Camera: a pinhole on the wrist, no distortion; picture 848 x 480 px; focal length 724.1 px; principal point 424.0 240.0 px. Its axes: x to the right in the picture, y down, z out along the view. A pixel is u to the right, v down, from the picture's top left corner.
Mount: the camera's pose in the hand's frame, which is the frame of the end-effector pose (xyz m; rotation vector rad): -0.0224 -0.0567 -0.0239 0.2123 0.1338 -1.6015
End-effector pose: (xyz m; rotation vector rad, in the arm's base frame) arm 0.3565 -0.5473 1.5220 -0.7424 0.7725 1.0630
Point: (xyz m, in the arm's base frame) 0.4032 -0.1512 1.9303
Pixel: 172 112
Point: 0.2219 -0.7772 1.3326
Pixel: behind the camera
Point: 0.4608 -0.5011 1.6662
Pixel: 489 79
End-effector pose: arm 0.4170 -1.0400 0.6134 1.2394 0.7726 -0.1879
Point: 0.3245 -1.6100 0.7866
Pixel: outside the picture
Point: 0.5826 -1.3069 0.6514
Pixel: 63 381
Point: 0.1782 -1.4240 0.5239
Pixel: outside the picture
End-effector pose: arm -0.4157 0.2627 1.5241 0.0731 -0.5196 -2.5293
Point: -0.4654 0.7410 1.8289
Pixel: 587 47
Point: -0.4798 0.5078 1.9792
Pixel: 254 235
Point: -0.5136 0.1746 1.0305
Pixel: behind the camera
